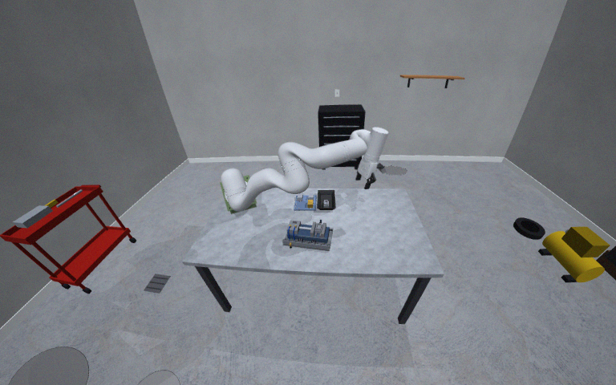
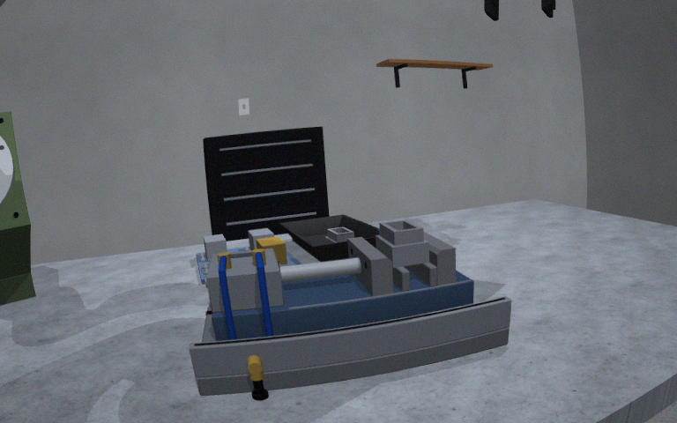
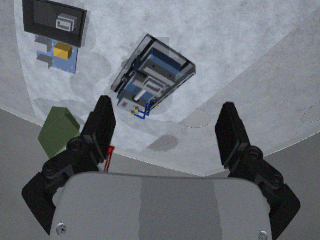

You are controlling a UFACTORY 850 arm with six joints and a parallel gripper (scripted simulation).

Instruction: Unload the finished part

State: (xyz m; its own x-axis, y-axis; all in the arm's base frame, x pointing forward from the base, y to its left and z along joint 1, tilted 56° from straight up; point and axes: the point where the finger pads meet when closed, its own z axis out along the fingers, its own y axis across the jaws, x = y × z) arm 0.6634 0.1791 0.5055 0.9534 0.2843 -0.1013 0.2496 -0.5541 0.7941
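Now: the vise 350 mm below my hand, 330 mm behind it and 10 mm to the left of it. Also, from my hand: yellow block: 360 mm below, 330 mm to the left, 270 mm behind.
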